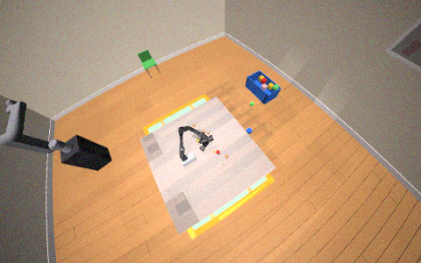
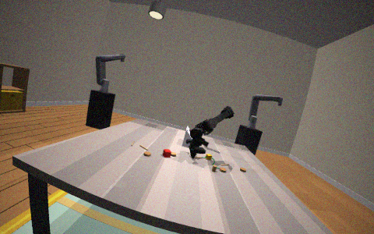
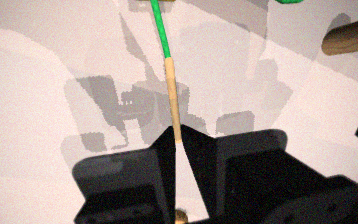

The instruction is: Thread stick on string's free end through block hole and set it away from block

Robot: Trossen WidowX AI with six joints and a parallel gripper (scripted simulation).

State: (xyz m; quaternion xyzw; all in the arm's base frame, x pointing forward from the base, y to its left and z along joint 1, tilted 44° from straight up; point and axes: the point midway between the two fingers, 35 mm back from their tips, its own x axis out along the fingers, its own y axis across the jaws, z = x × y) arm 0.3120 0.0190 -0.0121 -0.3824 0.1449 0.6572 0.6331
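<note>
My gripper tip is 4 cm to the right of the thin wooden stick, 1 cm below it and 1 cm past it. The rest, counted from my gripper tip: short wooden cylinder: 13 cm ahead, 11 cm to the left, 2 cm above; red cube: 17 cm to the right, 6 cm ahead, 2 cm above; yellow wooden block: 11 cm to the left, 4 cm behind, 2 cm above.
</note>
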